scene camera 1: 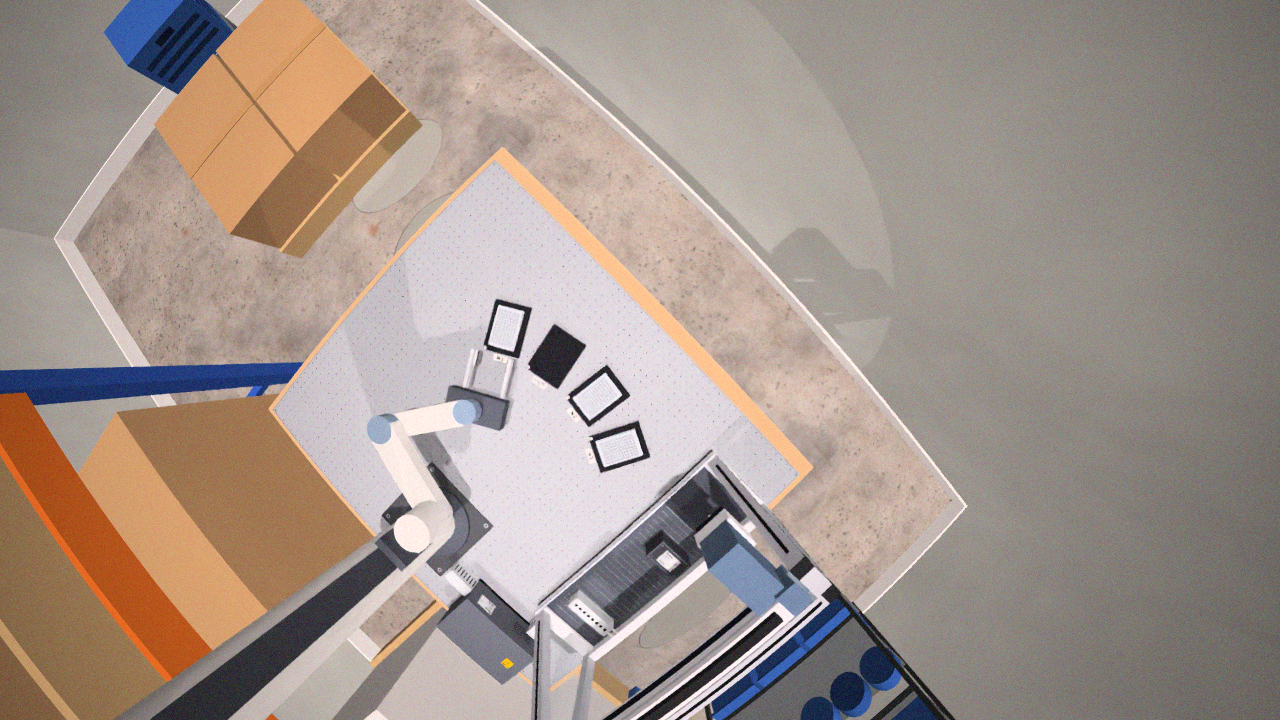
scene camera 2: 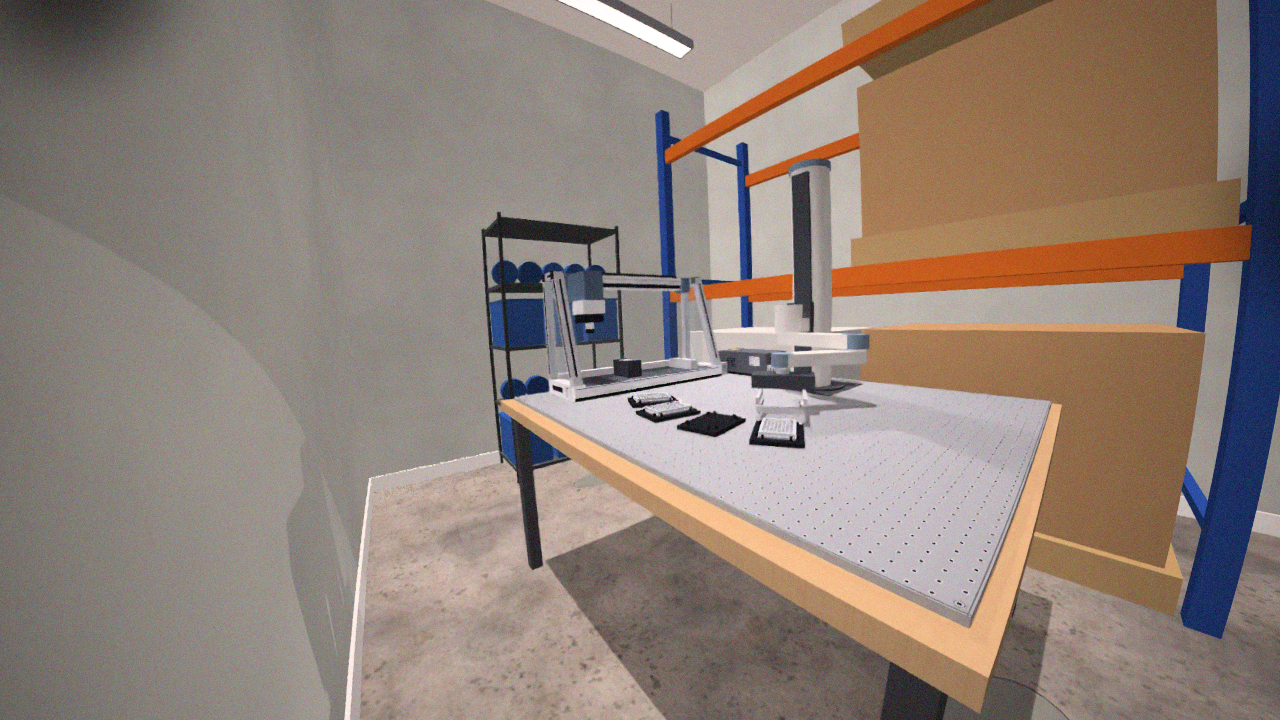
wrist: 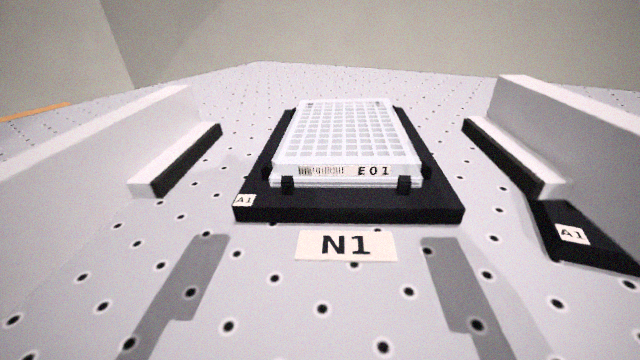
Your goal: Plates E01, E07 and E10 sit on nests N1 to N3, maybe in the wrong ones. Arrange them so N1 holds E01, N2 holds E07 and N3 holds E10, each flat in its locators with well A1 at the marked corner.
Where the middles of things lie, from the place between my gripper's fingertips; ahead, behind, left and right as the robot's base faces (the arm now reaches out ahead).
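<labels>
The black out nest [scene camera 2: 698,425] has my hand 13 cm short of it, 13 cm to the left of it and 6 cm above it. Going by their middles, the black out nest is the nearest to my hand of the things named here, and the dark grey box [scene camera 1: 486,639] is the farthest from it. That box is 63 cm to the right of my hand, 70 cm behind it and 1 cm below it. As for nest N3 [scene camera 1: 635,425], I find it 7 cm ahead of my hand, 47 cm to the right of it and 6 cm below it.
</labels>
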